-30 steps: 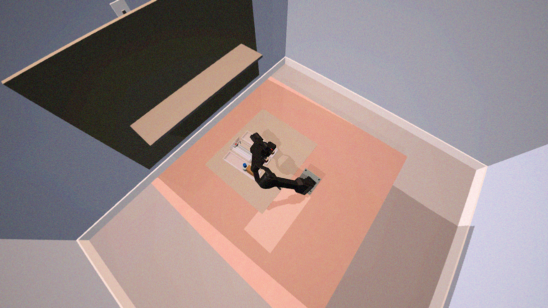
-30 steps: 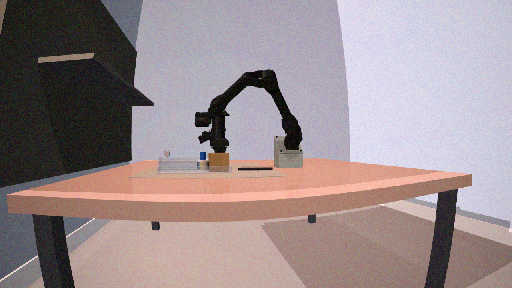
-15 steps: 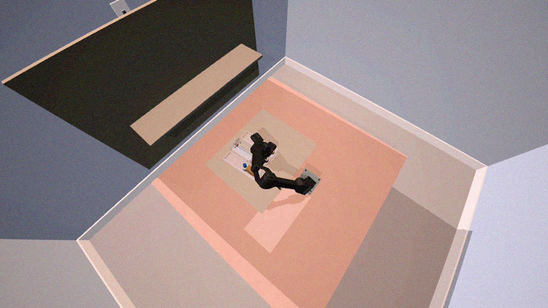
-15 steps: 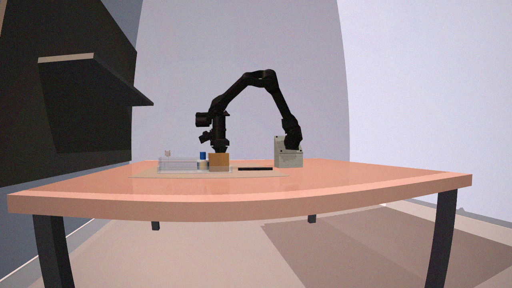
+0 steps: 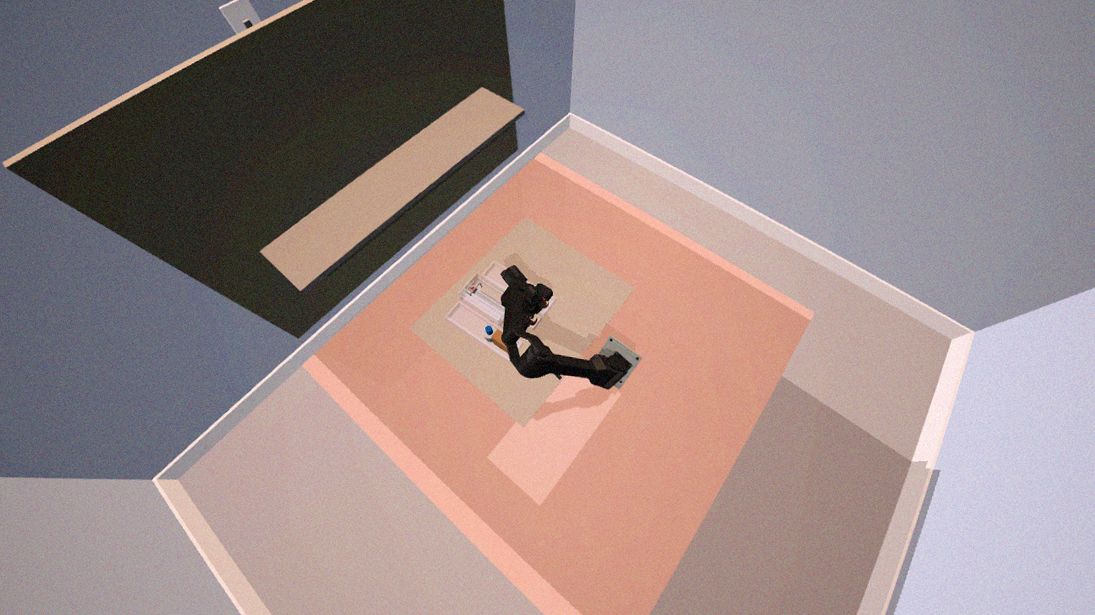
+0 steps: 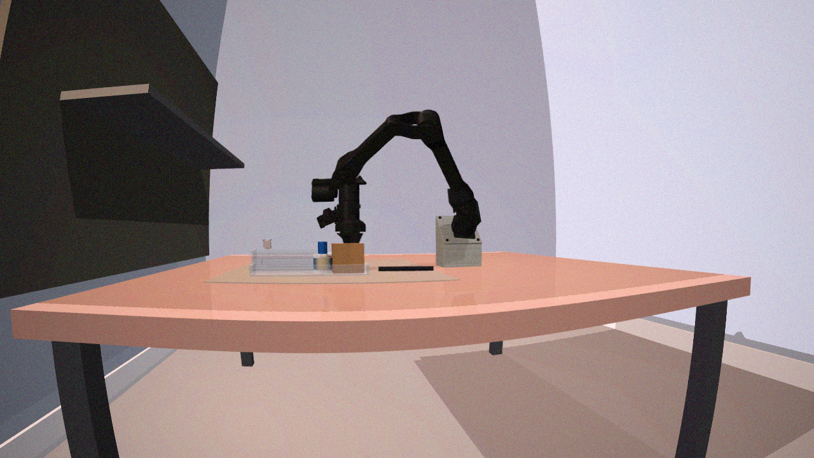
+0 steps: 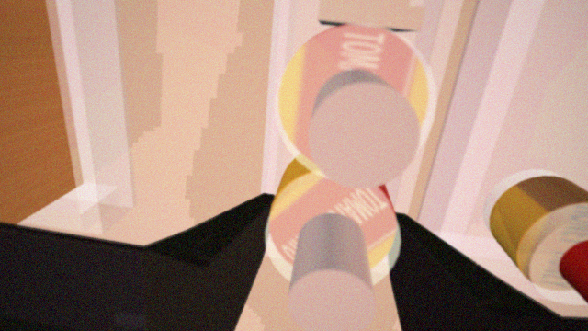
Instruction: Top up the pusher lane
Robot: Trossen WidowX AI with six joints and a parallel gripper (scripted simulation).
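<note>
The brown box is 130 mm to the left of my gripper tip and 10 mm above it. Also, from my gripper tip: black strip 140 mm behind, 80 mm to the left, 20 mm below; then shelf 510 mm ahead, 10 mm to the left, 340 mm above.
</note>
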